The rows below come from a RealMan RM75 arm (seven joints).
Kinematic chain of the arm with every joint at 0, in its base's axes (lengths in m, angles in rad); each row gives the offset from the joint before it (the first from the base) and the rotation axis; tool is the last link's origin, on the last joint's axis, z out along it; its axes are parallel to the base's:
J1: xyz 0 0 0.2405 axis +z
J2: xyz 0 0 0 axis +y
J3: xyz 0 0 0.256 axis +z
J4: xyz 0 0 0 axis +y
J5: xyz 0 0 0.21 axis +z
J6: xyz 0 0 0 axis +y
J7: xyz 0 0 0.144 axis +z
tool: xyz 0 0 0
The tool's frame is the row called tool.
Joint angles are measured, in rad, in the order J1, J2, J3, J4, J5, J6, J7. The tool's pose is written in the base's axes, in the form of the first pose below.
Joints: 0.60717 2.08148 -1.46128 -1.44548 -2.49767 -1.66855 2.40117
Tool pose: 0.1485, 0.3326, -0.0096, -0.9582, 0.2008, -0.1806, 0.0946
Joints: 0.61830 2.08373 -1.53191 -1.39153 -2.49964 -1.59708 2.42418
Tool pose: 0.1492, 0.3339, -0.0277, -0.9576, 0.1963, -0.1888, 0.0936
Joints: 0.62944 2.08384 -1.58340 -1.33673 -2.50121 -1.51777 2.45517
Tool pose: 0.1516, 0.3378, -0.0419, -0.9555, 0.2011, -0.1901, 0.1025
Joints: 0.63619 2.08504 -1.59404 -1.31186 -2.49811 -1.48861 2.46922
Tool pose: 0.1523, 0.3400, -0.0466, -0.9543, 0.2074, -0.1874, 0.1058
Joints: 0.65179 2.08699 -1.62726 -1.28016 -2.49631 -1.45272 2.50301
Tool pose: 0.1509, 0.3410, -0.0557, -0.9523, 0.2132, -0.1897, 0.1079
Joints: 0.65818 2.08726 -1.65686 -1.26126 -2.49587 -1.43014 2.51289
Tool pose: 0.1514, 0.3402, -0.0622, -0.9522, 0.2097, -0.1949, 0.1068
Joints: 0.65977 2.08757 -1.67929 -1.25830 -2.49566 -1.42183 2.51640
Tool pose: 0.1508, 0.3383, -0.0661, -0.9529, 0.2035, -0.1992, 0.1046
